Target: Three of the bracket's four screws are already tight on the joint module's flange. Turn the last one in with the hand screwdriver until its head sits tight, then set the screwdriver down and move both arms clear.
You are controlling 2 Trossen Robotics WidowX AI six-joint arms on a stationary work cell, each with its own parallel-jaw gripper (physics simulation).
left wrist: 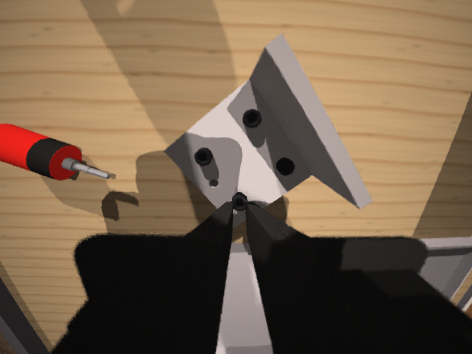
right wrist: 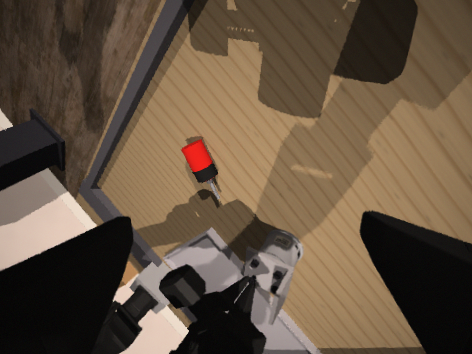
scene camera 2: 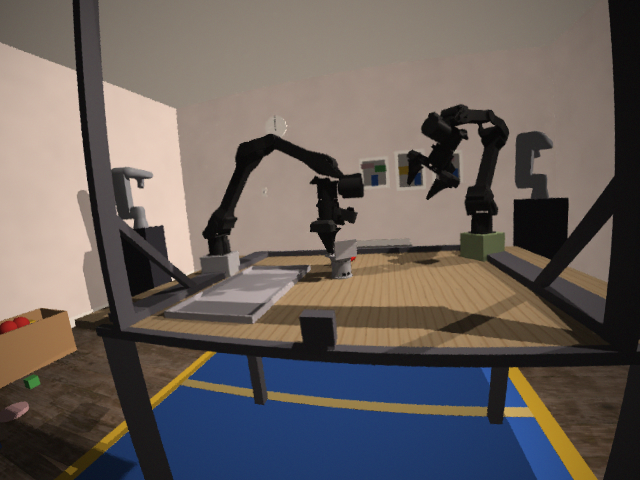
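Seen in the pictures: left gripper, between the fingertips: [left wrist: 239,208] [right wrist: 250,280] [scene camera 2: 330,252]; right gripper, between the fingertips: [right wrist: 248,225] [scene camera 2: 417,191]; left arm's base, origin of its link: [right wrist: 146,296] [scene camera 2: 219,254]; right arm's base, origin of its link: [scene camera 2: 482,232].
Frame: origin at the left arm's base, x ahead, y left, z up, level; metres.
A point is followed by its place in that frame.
The pale grey bracket [scene camera 2: 345,249] {z 0.012, x 0.435, y -0.136 m} [left wrist: 225,122] {z -0.007, x 0.443, y -0.096 m} [right wrist: 266,261] {z -0.007, x 0.443, y -0.088 m} sits on the upright joint module [scene camera 2: 341,268] {z -0.042, x 0.420, y -0.133 m} [right wrist: 286,241] {z -0.056, x 0.447, y -0.096 m}. Three dark screw heads [left wrist: 252,118] {z -0.004, x 0.443, y -0.112 m} [left wrist: 203,156] {z -0.004, x 0.426, y -0.081 m} [left wrist: 285,166] {z -0.004, x 0.413, y -0.129 m} show on its plate in the left wrist view. My left gripper [scene camera 2: 331,253] {z -0.001, x 0.390, y -0.097 m} [left wrist: 239,208] {z -0.001, x 0.390, y -0.097 m} [right wrist: 250,280] {z -0.001, x 0.390, y -0.097 m} points down and is shut on the fourth screw's head [left wrist: 240,201] {z 0.001, x 0.396, y -0.098 m} at the plate's near corner; how deep that screw sits is hidden. The red and black hand screwdriver [scene camera 2: 353,258] {z -0.062, x 0.463, y 0.082 m} [left wrist: 15,145] {z -0.041, x 0.452, y 0.078 m} [right wrist: 199,157] {z -0.046, x 0.460, y 0.081 m} lies on the table, apart from both grippers. My right gripper [scene camera 2: 419,190] {z 0.160, x 0.675, y -0.014 m} [right wrist: 248,225] {z 0.160, x 0.675, y -0.014 m} is open and empty, high above the table.
A shallow grey tray [scene camera 2: 206,315] {z -0.060, x 0.143, y -0.397 m} lies left of the module in the scene view. The dark table frame [scene camera 2: 413,356] {z -0.077, x 0.519, y -0.539 m} runs along the front, with a small dark block [scene camera 2: 317,329] {z -0.038, x 0.383, y -0.516 m} at its edge. Posts [scene camera 2: 92,155] {z 0.277, x -0.029, y -0.442 m} stand at both front corners.
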